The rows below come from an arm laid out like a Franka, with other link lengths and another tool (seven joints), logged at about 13 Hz.
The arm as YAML. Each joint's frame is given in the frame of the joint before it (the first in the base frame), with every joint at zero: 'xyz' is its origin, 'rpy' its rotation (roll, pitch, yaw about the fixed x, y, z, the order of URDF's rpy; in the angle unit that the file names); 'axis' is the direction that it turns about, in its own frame. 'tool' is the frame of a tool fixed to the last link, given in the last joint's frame.
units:
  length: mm
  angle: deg
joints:
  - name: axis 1
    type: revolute
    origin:
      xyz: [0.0, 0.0, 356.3]
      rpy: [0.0, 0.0, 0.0]
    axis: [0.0, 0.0, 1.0]
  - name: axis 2
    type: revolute
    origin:
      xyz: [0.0, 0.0, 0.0]
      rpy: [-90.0, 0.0, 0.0]
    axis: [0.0, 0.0, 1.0]
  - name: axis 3
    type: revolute
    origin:
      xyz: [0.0, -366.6, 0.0]
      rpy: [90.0, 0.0, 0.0]
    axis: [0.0, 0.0, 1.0]
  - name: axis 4
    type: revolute
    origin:
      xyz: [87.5, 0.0, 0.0]
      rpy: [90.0, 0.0, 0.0]
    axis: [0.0, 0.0, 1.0]
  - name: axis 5
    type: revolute
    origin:
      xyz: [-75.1, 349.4, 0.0]
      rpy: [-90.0, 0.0, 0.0]
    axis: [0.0, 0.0, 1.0]
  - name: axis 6
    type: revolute
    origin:
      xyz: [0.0, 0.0, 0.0]
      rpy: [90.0, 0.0, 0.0]
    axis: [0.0, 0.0, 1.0]
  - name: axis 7
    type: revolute
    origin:
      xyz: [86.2, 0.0, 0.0]
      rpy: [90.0, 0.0, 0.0]
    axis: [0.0, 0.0, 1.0]
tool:
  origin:
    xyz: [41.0, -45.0, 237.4]
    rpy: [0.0, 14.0, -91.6]
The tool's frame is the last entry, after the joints.
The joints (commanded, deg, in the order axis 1, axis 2, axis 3, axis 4, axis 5, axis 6, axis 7), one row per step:
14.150 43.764 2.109 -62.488 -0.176 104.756 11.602
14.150 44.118 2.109 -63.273 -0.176 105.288 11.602
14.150 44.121 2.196 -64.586 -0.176 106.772 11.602
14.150 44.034 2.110 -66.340 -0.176 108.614 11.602
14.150 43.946 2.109 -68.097 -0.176 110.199 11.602
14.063 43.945 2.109 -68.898 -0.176 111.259 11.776
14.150 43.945 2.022 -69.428 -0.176 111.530 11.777
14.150 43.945 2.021 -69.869 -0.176 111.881 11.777
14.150 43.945 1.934 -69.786 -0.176 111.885 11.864
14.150 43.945 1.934 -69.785 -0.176 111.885 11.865
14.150 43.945 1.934 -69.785 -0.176 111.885 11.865
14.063 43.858 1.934 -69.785 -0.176 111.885 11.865
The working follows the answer.
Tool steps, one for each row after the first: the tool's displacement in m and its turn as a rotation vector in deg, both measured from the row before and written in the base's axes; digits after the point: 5 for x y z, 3 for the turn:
-0.00185 -0.00036 -0.01039 -0.154 0.587 0.008
-0.00047 0.00108 -0.00774 0.106 -0.147 0.062
-0.00066 -0.00087 -0.00950 -0.011 -0.183 -0.059
-0.00230 -0.00035 -0.00998 -0.024 0.080 0.008
0.00068 -0.00109 -0.00433 0.065 -0.248 -0.264
-0.00176 -0.00015 -0.00389 -0.128 0.235 0.031
-0.00091 -0.00019 -0.00290 -0.024 0.087 0.002
0.00083 -0.00089 0.00064 -0.038 -0.098 -0.152
0.00001 0.00000 0.00001 0.000 -0.001 -0.001
0.00000 0.00000 0.00000 0.000 0.000 0.000
0.00054 -0.00111 0.00121 0.021 -0.084 -0.087

Tool pose at each row, in the base's axes (x y z in m, rotation vector in deg; rounded; the steps above come from the unrounded poses):
0.76260 0.25220 0.29508 -112.424 -123.837 -12.968
0.76075 0.25185 0.28469 -112.318 -123.564 -12.204
0.76028 0.25293 0.27695 -112.237 -123.657 -12.454
0.75961 0.25206 0.26745 -112.365 -123.721 -12.640
0.75731 0.25172 0.25747 -112.344 -123.692 -12.531
0.75800 0.25062 0.25315 -112.681 -123.563 -12.897
0.75624 0.25047 0.24926 -112.644 -123.515 -12.518
0.75533 0.25028 0.24637 -112.628 -123.477 -12.403
0.75616 0.24940 0.24700 -112.848 -123.414 -12.488
0.75617 0.24940 0.24701 -112.849 -123.414 -12.489
0.75617 0.24940 0.24701 -112.849 -123.414 -12.489
0.75670 0.24829 0.24822 -112.961 -123.373 -12.613

